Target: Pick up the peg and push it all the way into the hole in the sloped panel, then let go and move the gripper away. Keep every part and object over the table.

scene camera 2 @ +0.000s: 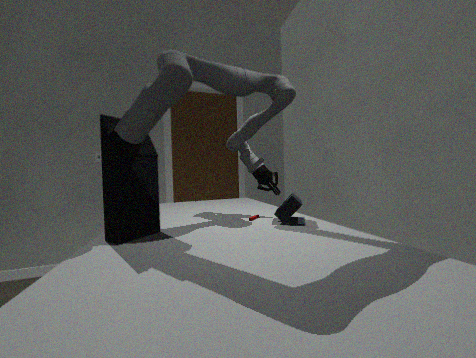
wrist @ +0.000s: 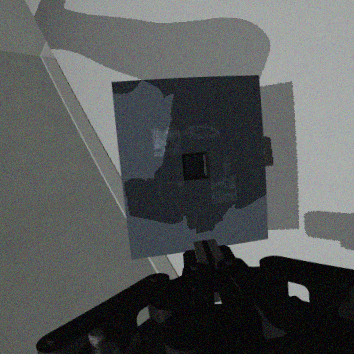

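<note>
A small red piece with a thin end lies on the table left of the panel in the scene view; it seems to be the peg, but is too small to be sure. The dark sloped panel stands tilted on its base. Its square hole shows dark near the middle of the face in the wrist view. My gripper is shut and empty. It hangs above and slightly left of the panel in the scene view, with its fingertips overlapping the panel's lower edge in the wrist view.
A small dark block shows at the panel's right edge; I cannot tell what it is. The black arm mount stands at the left of the white table. A brown door is behind, and a wall rises at the right.
</note>
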